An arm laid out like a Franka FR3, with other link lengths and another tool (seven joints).
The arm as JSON. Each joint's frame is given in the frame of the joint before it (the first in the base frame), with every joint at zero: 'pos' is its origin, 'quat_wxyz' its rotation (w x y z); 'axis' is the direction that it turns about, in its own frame. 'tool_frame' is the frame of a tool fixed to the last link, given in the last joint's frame.
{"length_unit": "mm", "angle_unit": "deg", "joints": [
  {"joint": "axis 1", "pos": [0.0, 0.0, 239.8], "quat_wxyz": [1.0, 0.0, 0.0, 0.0], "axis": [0.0, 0.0, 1.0]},
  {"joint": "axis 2", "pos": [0.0, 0.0, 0.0], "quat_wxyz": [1.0, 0.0, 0.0, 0.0], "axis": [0.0, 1.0, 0.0]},
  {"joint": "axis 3", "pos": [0.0, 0.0, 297.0], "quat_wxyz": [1.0, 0.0, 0.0, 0.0], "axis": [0.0, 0.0, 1.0]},
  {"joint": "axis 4", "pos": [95.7, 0.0, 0.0], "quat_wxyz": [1.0, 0.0, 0.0, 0.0], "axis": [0.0, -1.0, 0.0]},
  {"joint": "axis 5", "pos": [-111.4, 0.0, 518.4], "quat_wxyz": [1.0, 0.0, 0.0, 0.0], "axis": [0.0, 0.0, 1.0]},
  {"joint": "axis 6", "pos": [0.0, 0.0, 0.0], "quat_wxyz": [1.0, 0.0, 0.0, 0.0], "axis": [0.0, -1.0, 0.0]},
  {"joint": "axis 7", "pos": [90.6, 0.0, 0.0], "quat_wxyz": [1.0, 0.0, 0.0, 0.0], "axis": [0.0, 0.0, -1.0]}
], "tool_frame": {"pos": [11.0, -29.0, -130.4], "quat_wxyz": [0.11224, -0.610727, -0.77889, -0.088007]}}
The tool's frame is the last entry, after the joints.
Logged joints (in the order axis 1, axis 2, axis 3, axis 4, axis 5, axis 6, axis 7), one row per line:
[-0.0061, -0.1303, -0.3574, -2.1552, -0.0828, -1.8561, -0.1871]
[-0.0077, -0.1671, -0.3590, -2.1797, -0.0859, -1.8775, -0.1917]
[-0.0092, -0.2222, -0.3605, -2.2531, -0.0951, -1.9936, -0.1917]
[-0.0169, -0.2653, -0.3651, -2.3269, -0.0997, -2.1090, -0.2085]
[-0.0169, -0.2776, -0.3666, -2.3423, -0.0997, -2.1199, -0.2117]
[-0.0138, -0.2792, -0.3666, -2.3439, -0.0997, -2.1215, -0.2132]
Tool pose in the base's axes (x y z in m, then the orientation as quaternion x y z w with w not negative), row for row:
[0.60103, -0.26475, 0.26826, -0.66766, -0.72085, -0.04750, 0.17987]
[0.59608, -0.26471, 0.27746, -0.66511, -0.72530, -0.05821, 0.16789]
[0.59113, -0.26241, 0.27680, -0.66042, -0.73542, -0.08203, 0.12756]
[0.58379, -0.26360, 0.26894, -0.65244, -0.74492, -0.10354, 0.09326]
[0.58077, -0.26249, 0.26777, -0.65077, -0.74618, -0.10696, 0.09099]
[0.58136, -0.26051, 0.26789, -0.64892, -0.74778, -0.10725, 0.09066]
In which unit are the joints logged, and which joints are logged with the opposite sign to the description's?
The joints are logged in radians. Opposite sign: axis 6.
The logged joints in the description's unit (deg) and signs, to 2 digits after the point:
[-0.35, -7.47, -20.48, -123.48, -4.74, 106.35, -10.72]
[-0.44, -9.57, -20.57, -124.89, -4.92, 107.57, -10.98]
[-0.53, -12.73, -20.66, -129.09, -5.45, 114.22, -10.98]
[-0.97, -15.20, -20.92, -133.32, -5.71, 120.84, -11.95]
[-0.97, -15.91, -21.00, -134.20, -5.71, 121.46, -12.13]
[-0.79, -16.00, -21.00, -134.30, -5.71, 121.55, -12.22]

